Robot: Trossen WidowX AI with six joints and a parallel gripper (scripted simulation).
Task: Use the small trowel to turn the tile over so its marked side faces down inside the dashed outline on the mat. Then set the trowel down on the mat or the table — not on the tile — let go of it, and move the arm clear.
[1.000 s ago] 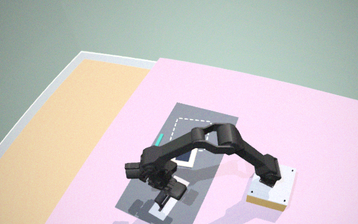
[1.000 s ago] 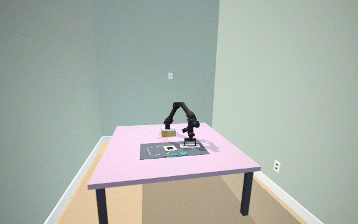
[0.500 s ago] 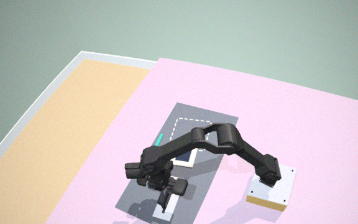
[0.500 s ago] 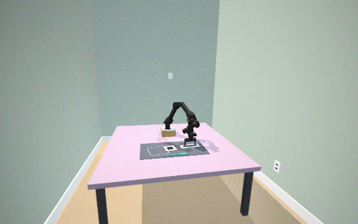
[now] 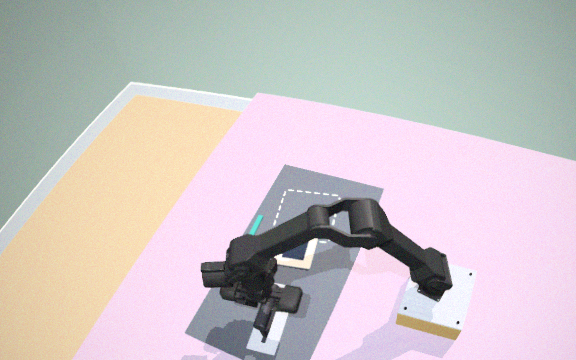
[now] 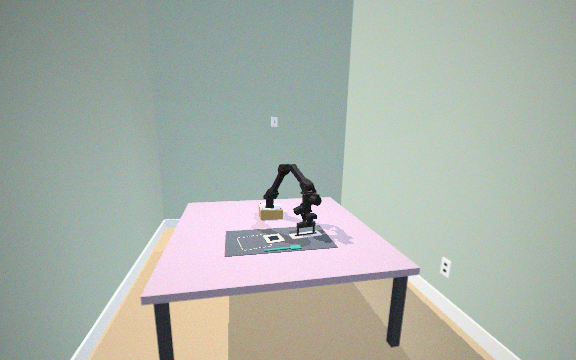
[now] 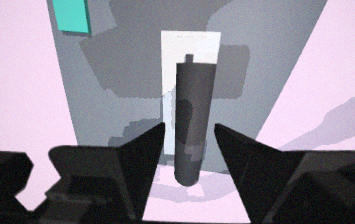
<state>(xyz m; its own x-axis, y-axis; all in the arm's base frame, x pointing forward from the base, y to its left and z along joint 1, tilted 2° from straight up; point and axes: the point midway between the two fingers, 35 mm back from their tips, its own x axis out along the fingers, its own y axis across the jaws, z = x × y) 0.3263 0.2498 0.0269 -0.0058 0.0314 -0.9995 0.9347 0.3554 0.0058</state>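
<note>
Now: the grey mat 7 cm ahead of my gripper tip, 17 cm to the right of it and 8 cm below it. From my gripper tip the other things lie so: tile 7 cm ahead, 20 cm to the right, 6 cm below; teal trowel 20 cm ahead, 12 cm to the right, 6 cm below.
</note>
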